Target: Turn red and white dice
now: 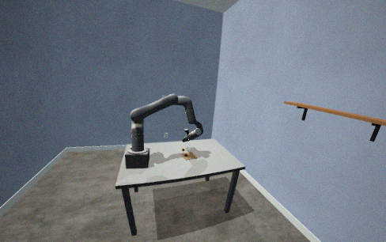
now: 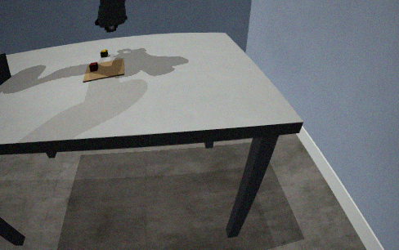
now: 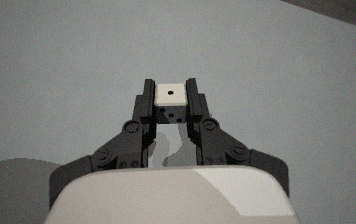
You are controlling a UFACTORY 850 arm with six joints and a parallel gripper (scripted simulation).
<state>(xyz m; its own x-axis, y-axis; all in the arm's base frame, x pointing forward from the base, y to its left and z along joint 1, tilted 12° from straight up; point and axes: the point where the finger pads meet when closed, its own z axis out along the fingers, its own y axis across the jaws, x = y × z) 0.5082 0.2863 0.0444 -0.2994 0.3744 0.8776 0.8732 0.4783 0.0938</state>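
The yellow die is 100 mm below my hand, 60 mm to the right of it and 20 mm behind it. Round my hand: tan mat: 190 mm to the right, 110 mm below, 40 mm ahead; white die: 10 mm below; red die: 200 mm to the right, 90 mm below.
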